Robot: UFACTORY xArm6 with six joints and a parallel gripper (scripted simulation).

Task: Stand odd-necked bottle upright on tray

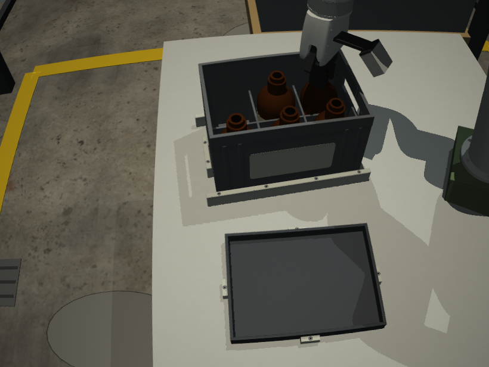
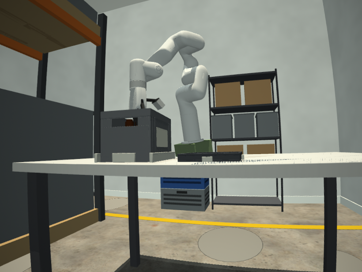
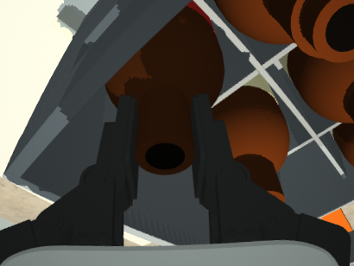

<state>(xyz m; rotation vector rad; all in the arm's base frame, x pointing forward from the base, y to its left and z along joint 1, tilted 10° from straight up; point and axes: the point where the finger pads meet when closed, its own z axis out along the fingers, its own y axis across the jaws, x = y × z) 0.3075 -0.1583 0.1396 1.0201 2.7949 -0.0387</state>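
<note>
Right now the glass bottle is 7 cm below my hand. Also, from my hand: dark tray: 34 cm to the left, 15 cm below, 8 cm ahead; then dark crate: 8 cm ahead, 7 cm below, 5 cm to the left.
</note>
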